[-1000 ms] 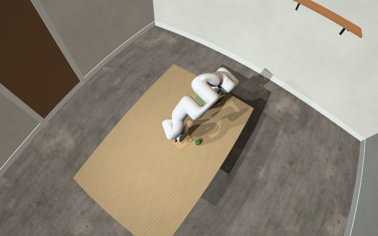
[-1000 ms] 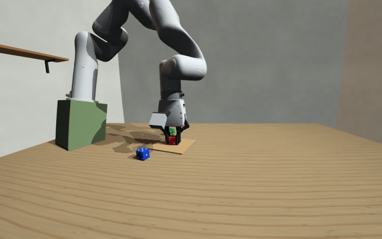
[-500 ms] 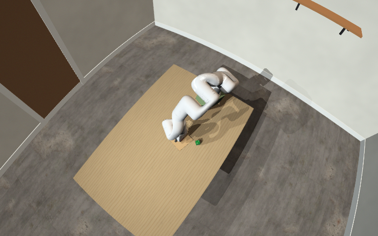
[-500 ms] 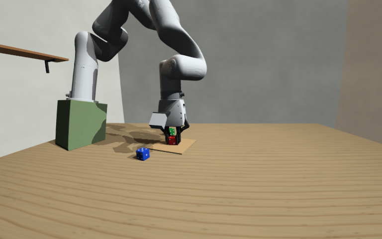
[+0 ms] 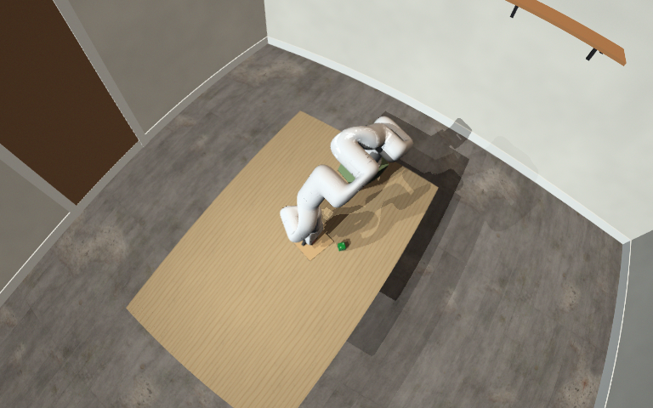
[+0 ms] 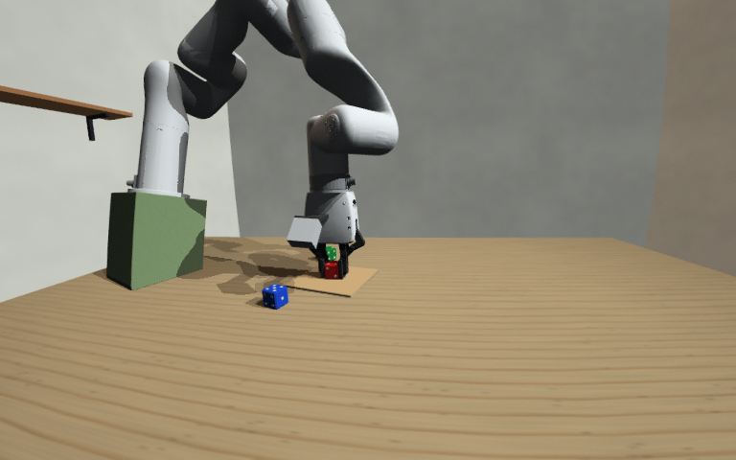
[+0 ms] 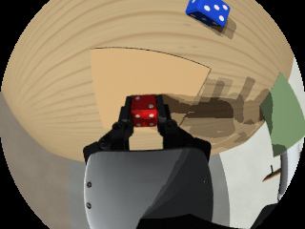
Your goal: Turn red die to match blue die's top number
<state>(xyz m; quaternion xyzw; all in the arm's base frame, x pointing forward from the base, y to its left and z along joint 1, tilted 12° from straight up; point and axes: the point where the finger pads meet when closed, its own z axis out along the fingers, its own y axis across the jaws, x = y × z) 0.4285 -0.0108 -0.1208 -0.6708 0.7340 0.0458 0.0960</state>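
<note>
Now: the red die 1 cm below my hand. The rest, counted from my hand: blue die (12 cm to the right, 7 cm behind, 1 cm below); then tan mat (2 cm below); then green die (13 cm to the left, 4 cm behind, 1 cm below).
</note>
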